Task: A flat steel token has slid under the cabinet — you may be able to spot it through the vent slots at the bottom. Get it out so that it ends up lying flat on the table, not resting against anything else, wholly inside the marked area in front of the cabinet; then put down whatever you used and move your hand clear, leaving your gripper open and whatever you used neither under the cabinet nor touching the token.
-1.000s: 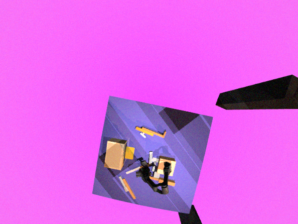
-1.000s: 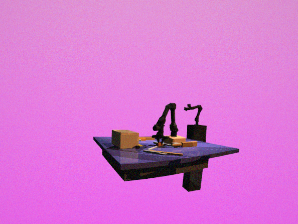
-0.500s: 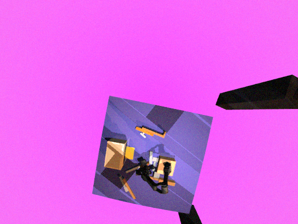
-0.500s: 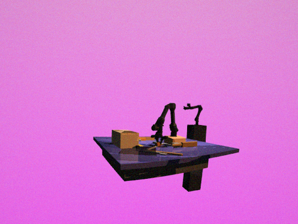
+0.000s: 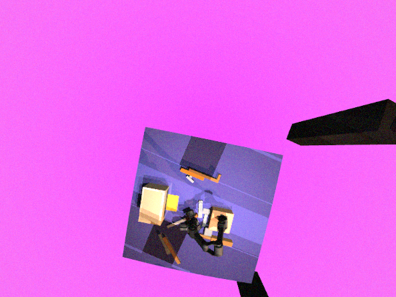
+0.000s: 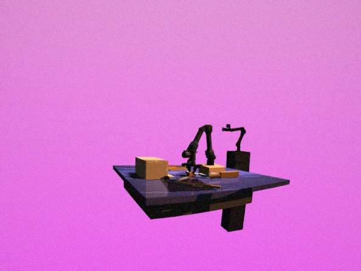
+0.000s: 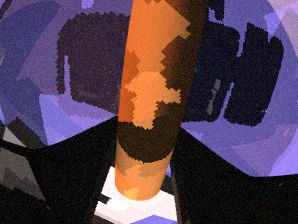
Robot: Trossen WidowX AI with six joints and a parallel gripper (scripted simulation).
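Right now my gripper tip is 3 cm past the grey bar and 8 cm to the left of it. From my gripper tip the other things lie so: small white piece: 16 cm ahead, 30 cm to the right; orange block: 24 cm behind, 13 cm to the left, 1 cm above; orange bar: 16 cm ahead, 35 cm to the right.
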